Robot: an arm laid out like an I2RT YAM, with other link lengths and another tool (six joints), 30 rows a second.
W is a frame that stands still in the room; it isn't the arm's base.
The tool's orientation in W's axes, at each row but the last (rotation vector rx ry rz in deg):
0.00 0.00 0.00
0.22 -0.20 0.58
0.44 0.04 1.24
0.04 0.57 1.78
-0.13 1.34 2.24
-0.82 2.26 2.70
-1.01 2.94 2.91
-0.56 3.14 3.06
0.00 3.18 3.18
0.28 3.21 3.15
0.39 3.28 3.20
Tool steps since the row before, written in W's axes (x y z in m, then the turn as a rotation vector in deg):
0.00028 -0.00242 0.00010 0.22 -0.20 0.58
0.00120 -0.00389 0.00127 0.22 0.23 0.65
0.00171 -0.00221 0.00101 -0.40 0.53 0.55
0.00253 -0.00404 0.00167 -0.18 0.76 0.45
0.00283 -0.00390 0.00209 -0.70 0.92 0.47
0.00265 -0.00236 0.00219 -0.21 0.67 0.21
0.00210 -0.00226 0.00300 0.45 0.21 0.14
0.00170 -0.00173 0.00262 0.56 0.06 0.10
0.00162 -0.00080 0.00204 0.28 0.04 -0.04
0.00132 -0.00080 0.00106 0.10 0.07 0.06
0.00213 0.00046 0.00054 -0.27 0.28 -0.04
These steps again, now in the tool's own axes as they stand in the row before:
0.00028 -0.00242 0.00010 0.22 -0.20 0.58
0.00117 -0.00390 0.00128 0.22 0.23 0.65
0.00166 -0.00224 0.00103 -0.39 0.54 0.55
0.00239 -0.00412 0.00170 -0.16 0.77 0.45
0.00263 -0.00401 0.00214 -0.67 0.95 0.46
0.00245 -0.00251 0.00226 -0.19 0.68 0.21
0.00183 -0.00241 0.00306 0.45 0.18 0.17
0.00146 -0.00184 0.00269 0.56 0.03 0.13
0.00146 -0.00089 0.00213 0.28 0.02 -0.02
0.00121 -0.00086 0.00114 0.10 0.06 0.07
0.00212 0.00035 0.00066 -0.25 0.29 -0.06

